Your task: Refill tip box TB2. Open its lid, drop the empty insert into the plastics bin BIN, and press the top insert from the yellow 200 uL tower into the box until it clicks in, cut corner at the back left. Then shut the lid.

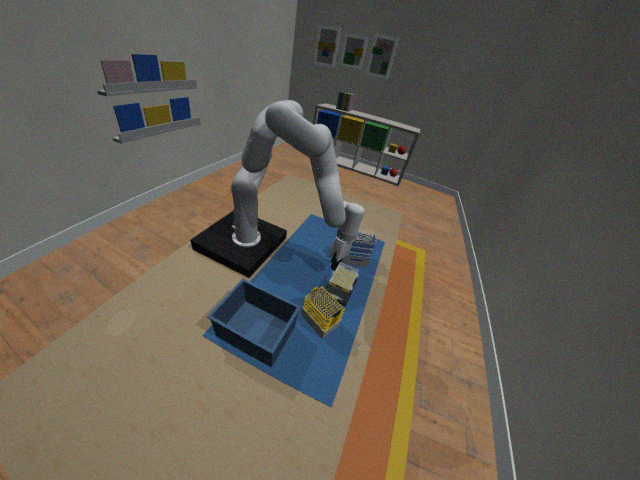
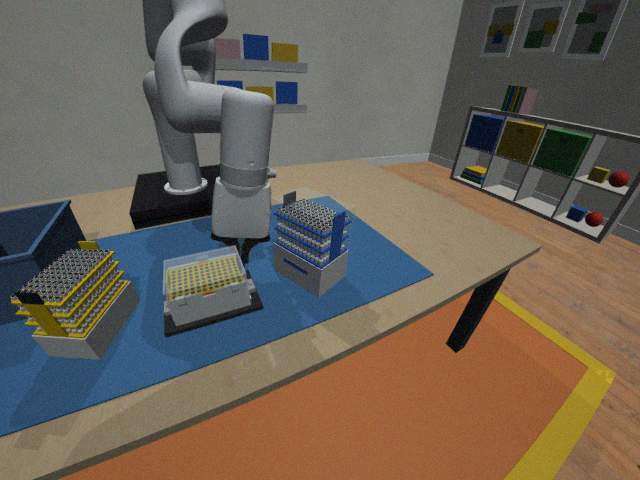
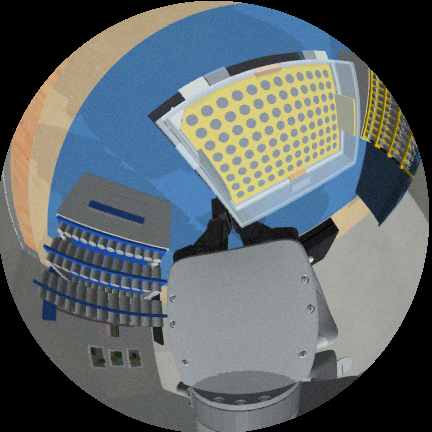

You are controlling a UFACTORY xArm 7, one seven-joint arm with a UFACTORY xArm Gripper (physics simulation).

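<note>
Tip box TB2 [image 1: 339, 292] [image 2: 211, 305] stands on a dark base plate [image 2: 257, 302], its clear lid [image 2: 176, 256] [image 3: 347, 172] down over a yellow insert [image 1: 343, 277] [image 2: 206, 273] [image 3: 265, 130] with empty holes. My gripper [image 1: 336, 265] [image 2: 245, 258] [image 3: 225, 192] is shut and empty, pointing down close to the box's end that faces the blue tower. Whether the tips touch the box or lid is unclear. The yellow tower [image 1: 323, 310] [image 2: 77, 289] [image 3: 390, 120] holds several stacked tip inserts beyond the box's other end. The bin BIN [image 1: 240, 341] [image 2: 38, 271] [image 3: 382, 180] is open-topped.
A tower with blue inserts [image 1: 361, 248] [image 2: 310, 242] [image 3: 107, 265] stands close to the gripper, on the side away from the yellow tower. All stand on a blue mat [image 1: 315, 366] [image 2: 372, 268] [image 3: 115, 105]. The arm's black base [image 1: 222, 248] [image 2: 149, 206] is behind.
</note>
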